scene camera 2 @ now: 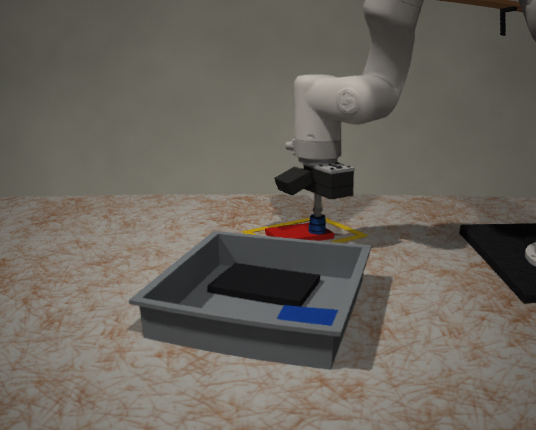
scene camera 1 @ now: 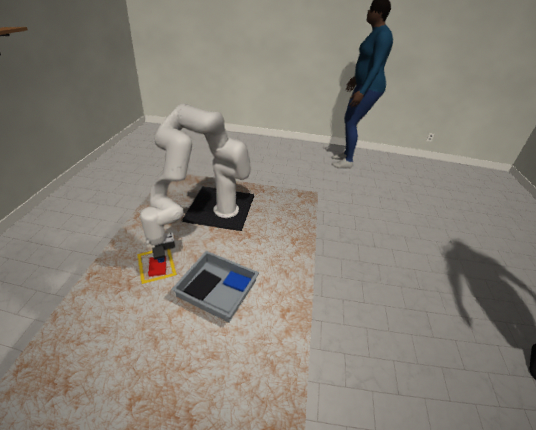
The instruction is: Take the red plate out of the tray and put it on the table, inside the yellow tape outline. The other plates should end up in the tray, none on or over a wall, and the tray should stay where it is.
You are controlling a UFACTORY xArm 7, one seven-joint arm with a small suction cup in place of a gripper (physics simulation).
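Frame: origin at the arm's base, x right, y up, z back, level; centimetres.
Seen in the pictures: hand, its tool point: point(scene camera 2: 317, 233) point(scene camera 1: 161, 260); arm's base, origin of its link: point(scene camera 1: 226, 210).
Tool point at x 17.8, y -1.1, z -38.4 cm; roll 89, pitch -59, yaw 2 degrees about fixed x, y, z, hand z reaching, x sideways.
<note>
Pixels of each thing's top centre, then the offset from my tool point to it.
- red plate, centre of its top: point(scene camera 2: 299, 230) point(scene camera 1: 157, 265) dx +0.4, dy +0.4, dz -3.0 cm
- grey tray, centre of its top: point(scene camera 2: 263, 271) point(scene camera 1: 216, 280) dx -26.7, dy +4.4, dz -8.4 cm
- black plate, centre of its top: point(scene camera 2: 265, 280) point(scene camera 1: 202, 284) dx -20.9, dy +0.7, dz -8.3 cm
- blue plate, centre of its top: point(scene camera 2: 303, 327) point(scene camera 1: 238, 280) dx -33.9, dy +0.8, dz -4.0 cm
The red plate point(scene camera 1: 157, 269) point(scene camera 2: 292, 232) lies low, flat or nearly so, inside the yellow tape outline point(scene camera 1: 141, 269) point(scene camera 2: 361, 235). My suction cup point(scene camera 1: 160, 259) point(scene camera 2: 317, 232) is on its top, near the plate's edge on the side towards the arm's base, and is shut on it. Whether the plate's underside fully touches the table is hard to see. The grey tray point(scene camera 1: 204, 305) point(scene camera 2: 235, 335) stands beside the outline. In it are a black plate point(scene camera 1: 202, 284) point(scene camera 2: 265, 283) and a blue plate point(scene camera 1: 237, 281) point(scene camera 2: 308, 315), both inside the walls. The tray's front wall partly hides the blue plate in scene camera 2.
The arm's base stands on a black square slab point(scene camera 1: 240, 220) point(scene camera 2: 500, 255) behind the tray in scene camera 1. A person point(scene camera 1: 372, 65) stands at the back wall, away from the arm. Part of a wooden shelf point(scene camera 1: 12, 30) shows at the upper left.
</note>
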